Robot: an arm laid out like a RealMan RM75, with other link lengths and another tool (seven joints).
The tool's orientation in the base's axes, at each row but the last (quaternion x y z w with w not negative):
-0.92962 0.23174 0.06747 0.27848
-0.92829 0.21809 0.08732 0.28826
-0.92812 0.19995 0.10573 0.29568
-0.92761 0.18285 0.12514 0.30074
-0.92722 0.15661 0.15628 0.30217
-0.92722 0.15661 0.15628 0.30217
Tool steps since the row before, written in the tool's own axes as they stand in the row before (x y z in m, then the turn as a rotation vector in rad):
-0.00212 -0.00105 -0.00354 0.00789 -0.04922 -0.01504
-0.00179 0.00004 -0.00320 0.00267 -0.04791 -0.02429
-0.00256 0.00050 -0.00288 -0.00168 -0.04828 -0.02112
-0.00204 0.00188 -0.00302 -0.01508 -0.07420 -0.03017
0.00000 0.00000 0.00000 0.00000 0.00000 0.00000
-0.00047 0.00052 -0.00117 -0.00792 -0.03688 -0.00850
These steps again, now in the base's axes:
-0.00139 -0.00034 0.00401 0.02997 0.02494 0.03451
-0.00149 -0.00123 0.00311 0.02507 0.02052 0.04293
-0.00229 -0.00128 0.00286 0.02108 0.02401 0.04194
-0.00225 -0.00270 0.00211 0.02084 0.04158 0.06693
0.00000 0.00000 0.00000 0.00000 0.00000 0.00000
-0.00040 -0.00102 0.00081 0.00871 0.02471 0.02844

